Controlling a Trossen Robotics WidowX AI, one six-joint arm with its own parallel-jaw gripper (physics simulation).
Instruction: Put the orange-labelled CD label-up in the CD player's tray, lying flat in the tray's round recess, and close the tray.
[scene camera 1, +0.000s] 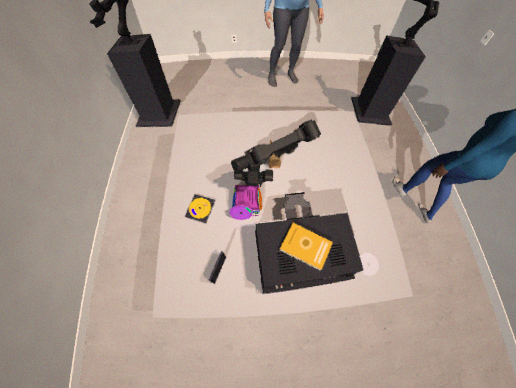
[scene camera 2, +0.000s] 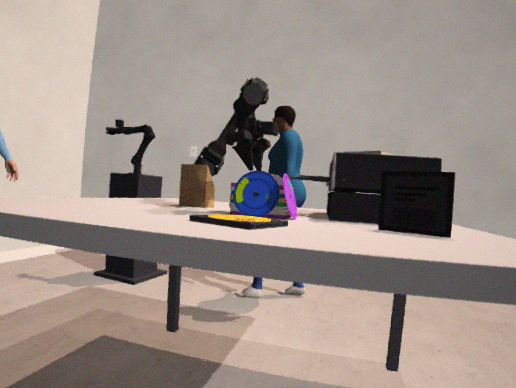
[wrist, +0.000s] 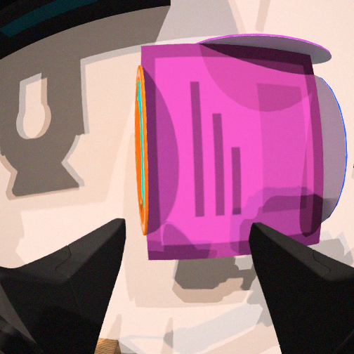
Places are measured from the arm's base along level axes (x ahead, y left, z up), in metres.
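Pixels of known places: gripper, fingertip midpoint: (scene camera 1: 253, 186); arm's base at its link origin: (scene camera 1: 276, 151) (scene camera 2: 199, 177).
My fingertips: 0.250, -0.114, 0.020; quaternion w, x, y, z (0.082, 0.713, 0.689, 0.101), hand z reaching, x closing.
Observation:
For each thing: its top centre in the pictures, then the offset to it from my fingertips, as dx, dy, dz. "spot": a spot on its surface instead.
- magenta case at its top centre: (scene camera 1: 246, 196) +0.041, -0.035, -0.039
- blue disc at a spot on its surface: (scene camera 2: 256, 194) spot: +0.044, -0.097, -0.066
- yellow disc at its top centre: (scene camera 2: 239, 218) (scene camera 1: 200, 208) +0.086, -0.289, -0.112
- upright black case at its top centre: (scene camera 2: 417, 171) (scene camera 1: 215, 265) +0.407, -0.148, +0.003
- yellow case at its top centre: (scene camera 2: 375, 155) (scene camera 1: 306, 245) +0.319, +0.238, +0.085
The orange-labelled CD (wrist: 141, 150) stands on edge against one side of a stack of cases with a magenta case (scene camera 1: 247, 196) (wrist: 225, 150) on top. It is seen nearly edge-on, with a cyan band on its label. My gripper (scene camera 2: 255, 169) (wrist: 189, 230) is open and empty, pointing down above the stack. In the wrist view one fingertip is left of the orange CD and the other overlaps the magenta case. The black CD player (scene camera 1: 272, 237) (scene camera 2: 385, 170) (wrist: 90, 25) has its tray (scene camera 1: 294, 194) (scene camera 2: 310, 178) sticking out towards the arm's side. The tray's recess is not clear.
A purple disc (scene camera 1: 240, 213) (scene camera 2: 290, 197) and a blue disc (scene camera 2: 256, 194) lean on the stack. A wooden block (scene camera 1: 274, 161) (scene camera 2: 196, 185), a yellow disc (scene camera 1: 200, 207) in a black case, and an upright black case (scene camera 1: 217, 267) (scene camera 2: 417, 202) stand around. A yellow case (scene camera 1: 306, 245) lies on the player.

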